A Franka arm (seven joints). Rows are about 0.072 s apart.
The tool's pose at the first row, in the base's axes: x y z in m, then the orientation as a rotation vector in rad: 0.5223, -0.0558, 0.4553, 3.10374, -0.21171, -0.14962
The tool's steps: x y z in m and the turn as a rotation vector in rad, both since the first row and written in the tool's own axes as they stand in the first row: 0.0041, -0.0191, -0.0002, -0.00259, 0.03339, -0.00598; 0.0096, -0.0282, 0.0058, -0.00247, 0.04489, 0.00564; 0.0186, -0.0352, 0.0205, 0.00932, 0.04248, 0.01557; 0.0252, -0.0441, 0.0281, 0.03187, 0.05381, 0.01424; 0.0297, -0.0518, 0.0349, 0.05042, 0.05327, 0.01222; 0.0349, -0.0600, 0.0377, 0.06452, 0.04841, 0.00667
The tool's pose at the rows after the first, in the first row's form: 0.5289, -0.0374, 0.4545, 3.10192, -0.20121, -0.09804; 0.5350, -0.0293, 0.4477, 3.10003, -0.21888, -0.07992; 0.5434, -0.0239, 0.4320, 3.11017, -0.23604, -0.08249; 0.5503, -0.0161, 0.4235, -3.13163, 0.23694, 0.06291; 0.5551, -0.0093, 0.4161, -3.11323, 0.23376, 0.06143; 0.5611, -0.0019, 0.4125, -3.09905, 0.22522, 0.06728
